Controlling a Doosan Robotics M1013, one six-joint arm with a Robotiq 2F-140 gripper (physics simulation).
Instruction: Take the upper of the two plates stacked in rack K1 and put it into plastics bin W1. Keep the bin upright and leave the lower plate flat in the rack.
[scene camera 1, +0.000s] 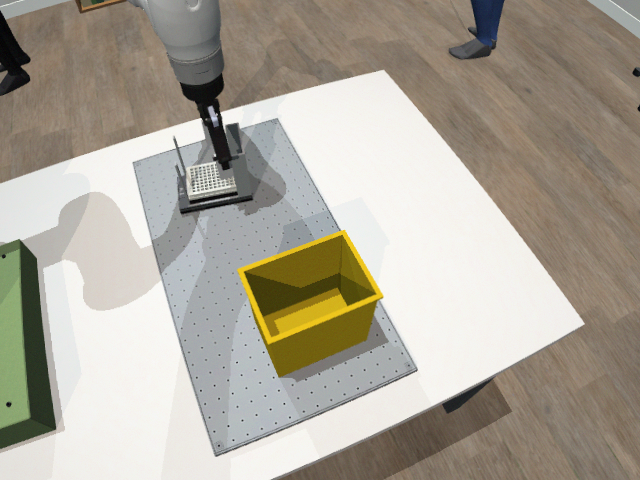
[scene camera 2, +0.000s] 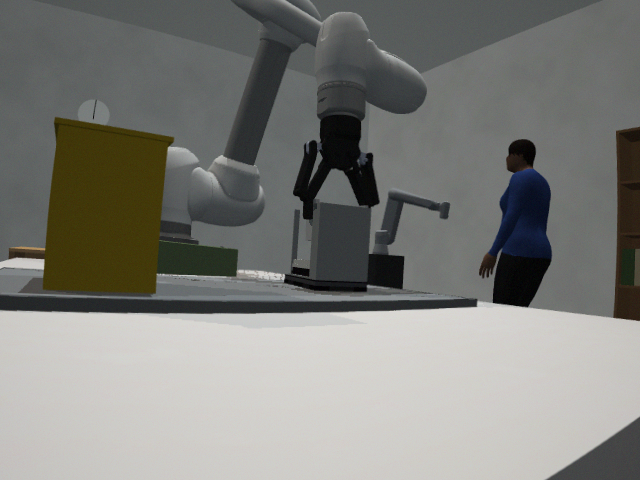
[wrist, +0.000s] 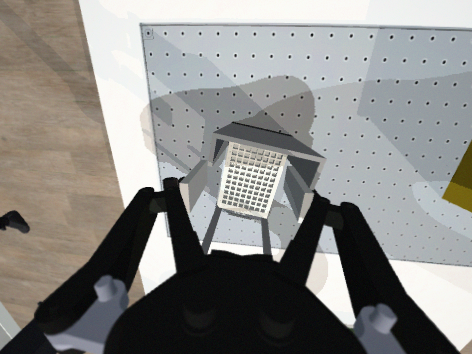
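Where they show: gripper, fingertip midpoint: (wrist: 245, 174); arm's base, link origin: (scene camera 2: 162, 242).
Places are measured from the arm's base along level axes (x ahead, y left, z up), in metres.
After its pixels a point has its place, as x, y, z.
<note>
The upper plate (scene camera 1: 209, 179) {0.551, 0.231, -0.026} (wrist: 250, 180) {0.562, 0.232, -0.022}, pale with a grid of square holes, lies flat in rack K1 (scene camera 1: 244, 175) {0.622, 0.181, 0.015} (scene camera 2: 340, 245) {0.633, 0.220, 0.008} (wrist: 265, 138) {0.634, 0.228, 0.037}, between its grey walls and thin posts. The lower plate cannot be told apart clearly beneath it. My gripper (scene camera 1: 224, 164) {0.584, 0.242, 0.015} (scene camera 2: 339, 207) (wrist: 245, 174) {0.584, 0.242, 0.015} is open and empty. It points down over the rack, with its fingertips at about the height of the tall wall's top, above the plates. In the wrist view the fingers stand on either side of the plate. Yellow bin W1 (scene camera 1: 323, 338) {0.663, -0.203, 0.032} (scene camera 2: 105, 206) {0.743, -0.136, 0.025} (wrist: 462, 185) {0.599, -0.090, -0.050} stands upright, and its visible floor is bare.
Rack and bin stand on the grey perforated board (scene camera 1: 206, 310) {0.486, -0.049, -0.068} (scene camera 2: 232, 304) {0.791, 0.002, -0.071} (wrist: 400, 125) {0.669, 0.026, -0.068} on the white table (scene camera 1: 439, 232) {0.989, -0.014, -0.081} (scene camera 2: 310, 387) {1.039, -0.024, -0.081}. A green block (scene camera 1: 12, 335) {0.140, -0.035, 0.003} (scene camera 2: 196, 258) {0.151, 0.075, -0.037} lies beyond the board. A person (scene camera 2: 527, 217) and another robot arm (scene camera 2: 393, 217) stand in the background.
</note>
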